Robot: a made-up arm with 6 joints.
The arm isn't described. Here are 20 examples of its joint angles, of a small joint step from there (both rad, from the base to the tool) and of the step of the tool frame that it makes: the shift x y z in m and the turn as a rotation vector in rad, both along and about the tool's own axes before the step.
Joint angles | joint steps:
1: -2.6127 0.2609 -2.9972 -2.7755 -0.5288 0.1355 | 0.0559 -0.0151 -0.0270 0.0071 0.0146 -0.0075
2: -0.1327 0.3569 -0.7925 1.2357 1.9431 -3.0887 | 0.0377 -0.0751 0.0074 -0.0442 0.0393 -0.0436
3: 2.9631 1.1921 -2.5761 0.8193 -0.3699 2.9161 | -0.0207 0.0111 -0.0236 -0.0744 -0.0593 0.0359
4: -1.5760 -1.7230 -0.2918 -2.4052 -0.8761 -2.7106 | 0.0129 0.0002 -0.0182 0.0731 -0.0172 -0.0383
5: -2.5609 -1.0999 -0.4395 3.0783 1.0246 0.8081 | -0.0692 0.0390 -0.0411 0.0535 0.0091 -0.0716
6: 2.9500 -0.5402 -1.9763 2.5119 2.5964 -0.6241 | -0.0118 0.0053 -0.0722 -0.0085 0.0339 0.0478
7: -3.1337 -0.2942 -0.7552 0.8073 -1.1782 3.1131 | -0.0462 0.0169 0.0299 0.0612 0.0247 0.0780
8: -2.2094 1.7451 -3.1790 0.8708 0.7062 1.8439 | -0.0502 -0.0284 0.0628 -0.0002 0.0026 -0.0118
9: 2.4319 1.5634 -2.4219 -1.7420 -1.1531 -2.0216 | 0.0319 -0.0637 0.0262 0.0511 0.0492 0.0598
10: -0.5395 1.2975 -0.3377 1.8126 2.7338 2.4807 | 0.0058 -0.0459 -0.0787 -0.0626 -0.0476 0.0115
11: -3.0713 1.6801 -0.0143 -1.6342 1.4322 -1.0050 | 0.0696 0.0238 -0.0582 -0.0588 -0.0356 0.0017
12: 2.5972 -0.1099 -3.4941 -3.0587 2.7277 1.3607 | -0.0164 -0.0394 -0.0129 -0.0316 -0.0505 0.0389
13: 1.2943 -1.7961 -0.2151 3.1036 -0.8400 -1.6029 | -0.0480 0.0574 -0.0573 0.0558 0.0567 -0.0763
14: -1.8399 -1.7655 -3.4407 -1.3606 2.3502 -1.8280 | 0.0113 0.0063 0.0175 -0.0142 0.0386 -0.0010
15: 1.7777 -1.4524 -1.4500 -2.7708 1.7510 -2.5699 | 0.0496 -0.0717 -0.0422 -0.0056 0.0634 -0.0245
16: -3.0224 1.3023 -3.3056 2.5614 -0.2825 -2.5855 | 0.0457 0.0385 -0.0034 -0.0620 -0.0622 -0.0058
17: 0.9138 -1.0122 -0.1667 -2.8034 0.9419 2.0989 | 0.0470 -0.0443 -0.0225 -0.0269 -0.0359 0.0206
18: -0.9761 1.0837 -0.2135 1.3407 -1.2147 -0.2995 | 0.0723 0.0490 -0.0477 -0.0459 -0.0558 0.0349
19: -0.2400 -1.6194 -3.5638 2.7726 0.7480 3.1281 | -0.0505 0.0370 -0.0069 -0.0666 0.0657 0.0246
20: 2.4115 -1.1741 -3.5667 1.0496 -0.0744 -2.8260 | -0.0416 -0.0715 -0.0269 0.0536 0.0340 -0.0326
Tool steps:
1: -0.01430 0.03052 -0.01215 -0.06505 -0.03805 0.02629
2: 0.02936 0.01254 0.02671 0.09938 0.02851 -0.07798
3: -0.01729 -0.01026 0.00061 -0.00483 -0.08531 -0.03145
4: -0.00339 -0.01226 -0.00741 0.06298 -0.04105 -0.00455
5: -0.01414 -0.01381 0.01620 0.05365 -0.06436 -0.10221
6: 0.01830 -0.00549 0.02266 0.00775 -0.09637 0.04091
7: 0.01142 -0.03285 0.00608 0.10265 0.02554 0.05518
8: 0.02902 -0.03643 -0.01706 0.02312 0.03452 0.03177
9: -0.05162 0.00096 0.01229 0.04616 -0.02880 0.03618
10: -0.01977 0.02348 0.02641 0.12619 0.06427 0.02018
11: -0.02913 0.01150 0.00946 0.00035 -0.06782 0.02086
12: 0.01887 -0.03270 0.01398 -0.00295 0.00907 0.08535
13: -0.00231 -0.02609 -0.00650 0.05570 0.00819 -0.02046
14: 0.00793 0.00751 0.01026 0.05879 -0.01431 -0.00193
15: 0.04065 -0.02229 0.07399 0.04367 0.16897 0.01475
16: -0.03461 -0.03474 -0.00508 -0.00256 -0.07707 -0.06402
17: 0.02590 0.00704 0.00074 0.02575 0.06919 0.04474
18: 0.00585 -0.02661 -0.00681 0.04908 0.12769 -0.00927
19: 0.00190 -0.05241 -0.00921 0.06918 0.05582 0.03074
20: 0.02187 0.08033 0.00397 -0.09128 0.05306 0.03021
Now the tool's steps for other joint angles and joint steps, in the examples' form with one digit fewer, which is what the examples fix.
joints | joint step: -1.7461 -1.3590 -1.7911 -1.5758 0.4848 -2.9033 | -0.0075 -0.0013 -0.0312 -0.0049 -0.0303 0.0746
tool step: -0.0077 -0.0171 -0.0073 0.0251 -0.0385 0.0782
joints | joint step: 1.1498 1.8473 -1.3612 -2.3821 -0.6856 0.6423 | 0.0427 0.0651 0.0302 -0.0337 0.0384 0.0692
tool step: -0.0130 -0.0328 0.0509 0.0940 -0.0535 0.0635
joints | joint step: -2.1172 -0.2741 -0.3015 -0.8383 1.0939 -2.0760 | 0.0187 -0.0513 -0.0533 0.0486 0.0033 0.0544
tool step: -0.0180 -0.0150 -0.0374 -0.0672 -0.0367 0.1306
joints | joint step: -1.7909 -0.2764 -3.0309 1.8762 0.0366 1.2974 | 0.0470 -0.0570 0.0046 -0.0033 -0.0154 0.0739
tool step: -0.0501 -0.0120 -0.0057 0.0207 -0.0505 0.1152
